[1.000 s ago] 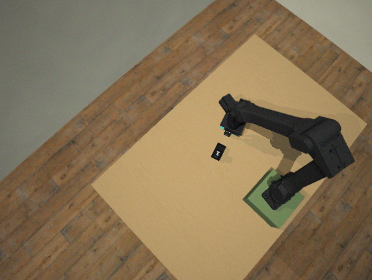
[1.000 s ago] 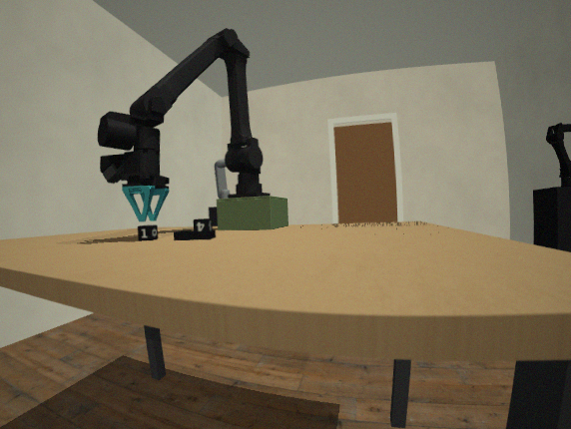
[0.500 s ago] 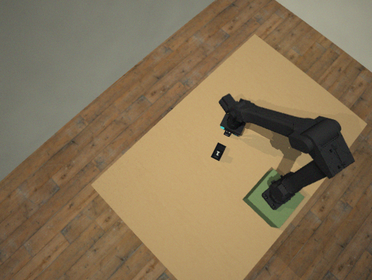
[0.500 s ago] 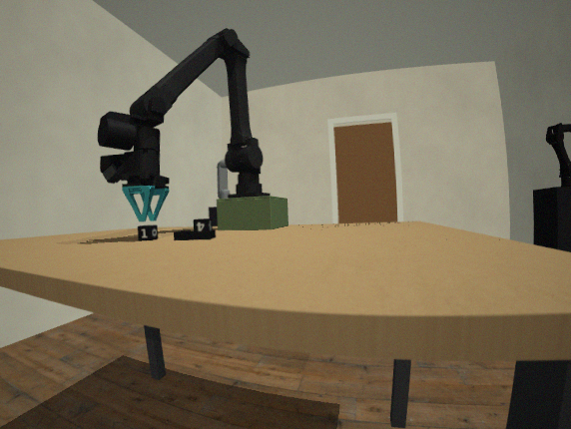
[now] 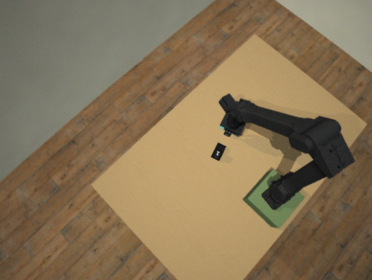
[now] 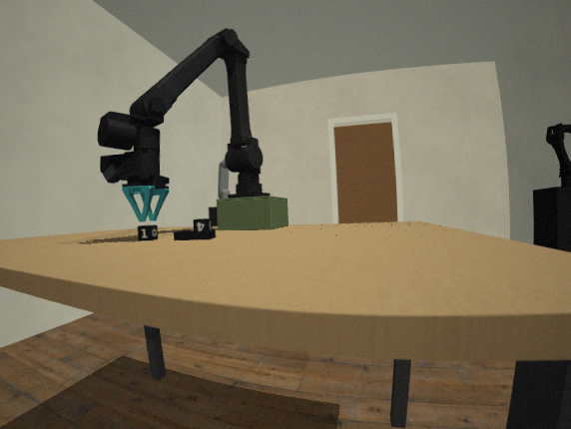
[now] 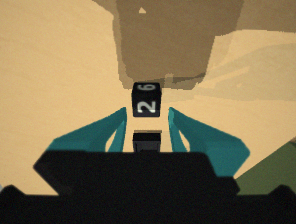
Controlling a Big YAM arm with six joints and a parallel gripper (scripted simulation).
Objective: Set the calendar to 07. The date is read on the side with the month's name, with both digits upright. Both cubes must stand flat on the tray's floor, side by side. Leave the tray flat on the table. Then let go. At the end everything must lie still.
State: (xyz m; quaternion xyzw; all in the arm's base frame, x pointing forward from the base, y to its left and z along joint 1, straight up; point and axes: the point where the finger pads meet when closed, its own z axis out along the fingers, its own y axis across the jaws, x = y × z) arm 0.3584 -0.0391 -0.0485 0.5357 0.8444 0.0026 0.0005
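The digit cube lies 30 mm below my hand. Also, from my hand: black calendar tray: 100 mm to the left, 50 mm behind, 40 mm below.
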